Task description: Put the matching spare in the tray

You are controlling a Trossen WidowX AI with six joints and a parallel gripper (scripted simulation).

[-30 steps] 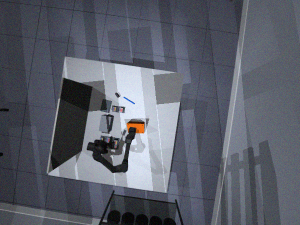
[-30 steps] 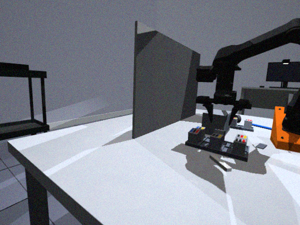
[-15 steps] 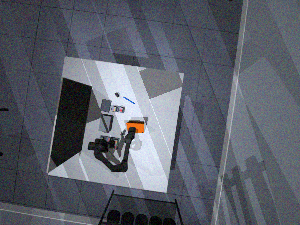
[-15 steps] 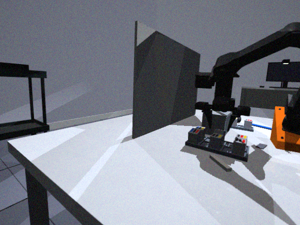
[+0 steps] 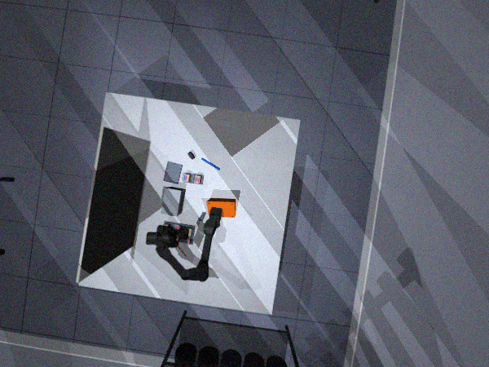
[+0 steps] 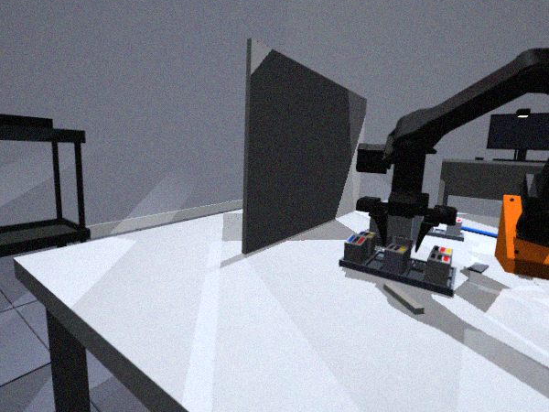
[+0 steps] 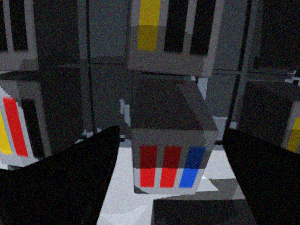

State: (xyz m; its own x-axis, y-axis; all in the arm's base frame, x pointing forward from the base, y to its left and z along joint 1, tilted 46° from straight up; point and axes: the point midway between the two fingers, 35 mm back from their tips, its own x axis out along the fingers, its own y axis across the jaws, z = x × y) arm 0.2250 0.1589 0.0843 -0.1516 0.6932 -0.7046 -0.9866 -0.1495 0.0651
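Now: the dark grey spare block 10 mm above my gripper tip. The rest, counted from my gripper tip: grey tray: 100 mm ahead, 340 mm to the right, 30 mm below; grey mounted unit: 50 mm ahead, 160 mm to the right, 20 mm above; rack: 10 mm behind, 30 mm to the left, 30 mm below.
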